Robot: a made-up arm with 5 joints.
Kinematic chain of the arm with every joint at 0, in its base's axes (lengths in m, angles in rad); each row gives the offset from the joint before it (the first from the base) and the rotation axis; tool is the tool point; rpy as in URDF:
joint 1: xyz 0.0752 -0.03 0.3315 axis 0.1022 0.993 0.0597
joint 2: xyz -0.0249 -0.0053 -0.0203 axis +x
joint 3: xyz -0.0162 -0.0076 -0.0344 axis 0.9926 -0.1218 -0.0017
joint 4: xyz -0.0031 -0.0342 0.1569 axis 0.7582 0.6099 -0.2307
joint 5: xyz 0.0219 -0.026 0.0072 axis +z
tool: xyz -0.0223 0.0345 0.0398 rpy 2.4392 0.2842 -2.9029
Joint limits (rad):
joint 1: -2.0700..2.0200
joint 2: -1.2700..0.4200
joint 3: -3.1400..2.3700
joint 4: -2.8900..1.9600
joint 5: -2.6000..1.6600
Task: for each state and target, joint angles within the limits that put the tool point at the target. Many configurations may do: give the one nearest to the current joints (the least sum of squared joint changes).
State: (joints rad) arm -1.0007 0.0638 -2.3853 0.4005 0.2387
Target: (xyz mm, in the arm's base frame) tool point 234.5 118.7 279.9
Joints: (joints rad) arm -1.3251 0.0123 -2.2593 0.5284 0.1493
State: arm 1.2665 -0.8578 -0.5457 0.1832 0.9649
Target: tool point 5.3 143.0 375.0
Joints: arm 1.2960 -0.9358 -1.0873 -0.0736 1.1525
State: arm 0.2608 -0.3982 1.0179 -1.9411 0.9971
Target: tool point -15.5 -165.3 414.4
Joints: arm 0.2780 -0.3881 0.9517 -2.0018 0.8873
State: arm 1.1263 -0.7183 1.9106 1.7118 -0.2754
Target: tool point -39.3 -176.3 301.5
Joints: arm 1.4325 -0.3851 2.0025 1.9600 -0.7757
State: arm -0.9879 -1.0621 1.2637 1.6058 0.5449
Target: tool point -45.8 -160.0 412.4
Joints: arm -0.6354 -1.1153 1.2419 1.5793 0.4592
